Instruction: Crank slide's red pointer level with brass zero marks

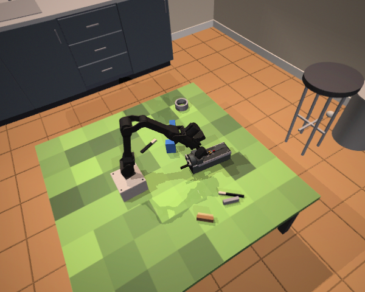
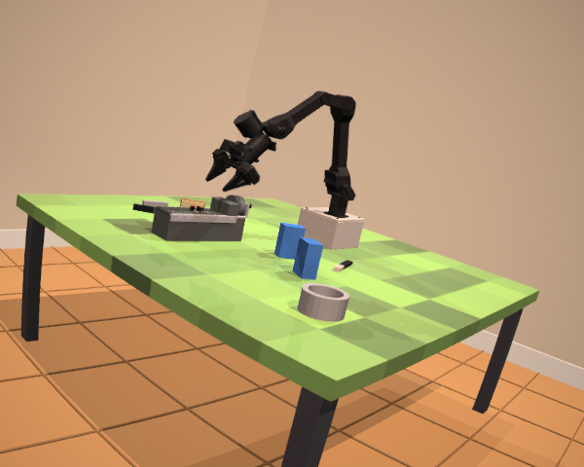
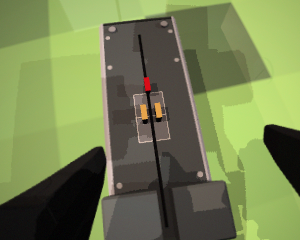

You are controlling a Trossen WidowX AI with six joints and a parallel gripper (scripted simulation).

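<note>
My gripper tip is 14 cm past the crank handle, 6 cm above it and 2 cm to the right of it. The rest, counted from my gripper tip: grey bar (28 cm to the right, 13 cm below, 7 cm behind); then wooden block (26 cm to the right, 24 cm behind, 13 cm below); then red pointer (7 cm below, 7 cm ahead, 1 cm to the right).
</note>
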